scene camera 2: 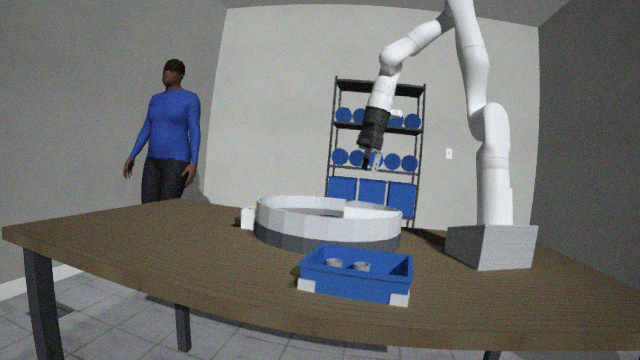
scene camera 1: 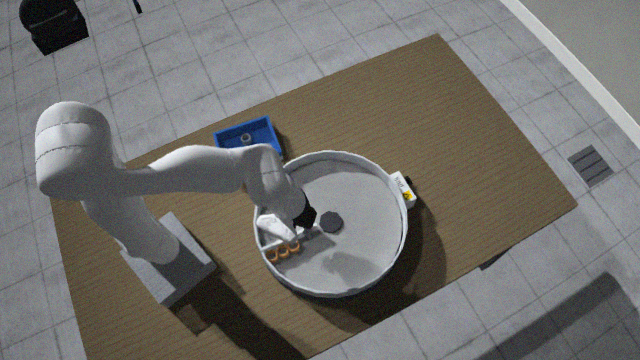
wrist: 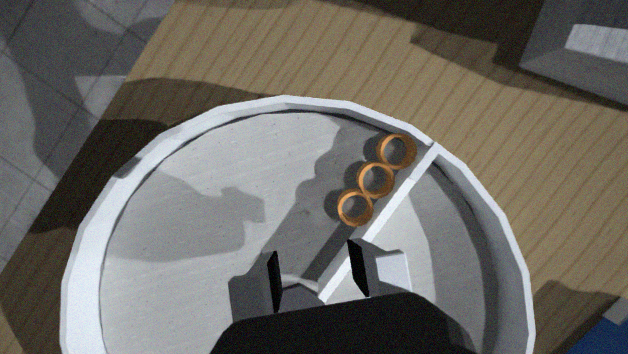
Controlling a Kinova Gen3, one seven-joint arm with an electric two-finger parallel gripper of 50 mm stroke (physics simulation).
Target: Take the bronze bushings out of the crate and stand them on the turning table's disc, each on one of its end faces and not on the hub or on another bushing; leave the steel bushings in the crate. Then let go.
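Places are measured from the arm's base along level axes (x up, y ahead, z left), in centimetres.
Where they show: gripper, between the fingertips: (scene camera 2: 368, 170) (scene camera 1: 302, 232) (wrist: 315, 265); arm's base, origin of its link: (scene camera 2: 493, 226) (scene camera 1: 162, 247).
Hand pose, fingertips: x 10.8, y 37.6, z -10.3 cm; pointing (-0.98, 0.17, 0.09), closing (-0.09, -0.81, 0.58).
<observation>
Things, the pixels of their centre, and the offset from my fingertips. "spot": a spot on its surface instead.
- turning table's disc, middle of its body: (wrist: 296, 313) (scene camera 1: 330, 222) (scene camera 2: 328, 219) dx -15.3, dy +8.9, dz +6.1 cm
- white bar, a spot on its surface: (wrist: 400, 195) spot: dx -11.0, dy -6.5, dz +3.3 cm
- hub, middle of its body: (wrist: 296, 315) (scene camera 1: 330, 222) dx -14.8, dy +8.9, dz +6.1 cm
- blue crate, middle of its body: (scene camera 2: 359, 272) (scene camera 1: 247, 146) dx -18.0, dy -8.6, dz +39.5 cm
- control box, a spot on its surface: (scene camera 1: 405, 192) spot: dx -14.6, dy +32.2, dz +8.5 cm
Three bronze bushings (scene camera 1: 273, 259) (wrist: 412, 153), (scene camera 1: 284, 254) (wrist: 390, 183), (scene camera 1: 295, 249) (wrist: 370, 213) stand on end in a row on the turning table's disc (scene camera 1: 365, 195) (wrist: 200, 150), touching or nearly touching, beside the white bar (wrist: 400, 195) and clear of the hub (scene camera 1: 331, 222). My gripper (scene camera 2: 370, 168) (wrist: 315, 265) is open and empty, high above the disc near the bar. Steel bushings (scene camera 1: 245, 143) (scene camera 2: 334, 265) (scene camera 2: 361, 269) are in the blue crate (scene camera 1: 273, 135) (scene camera 2: 350, 288). The arm hides part of the crate in scene camera 1.
A raised white rim (scene camera 1: 406, 227) (scene camera 2: 300, 222) (wrist: 82, 280) surrounds the disc. A control box (scene camera 1: 405, 192) (scene camera 2: 247, 219) is on its outer side. The arm's base block (scene camera 1: 197, 250) (scene camera 2: 507, 247) stands beside the table ring. A person (scene camera 2: 172, 125) stands behind the worktable.
</observation>
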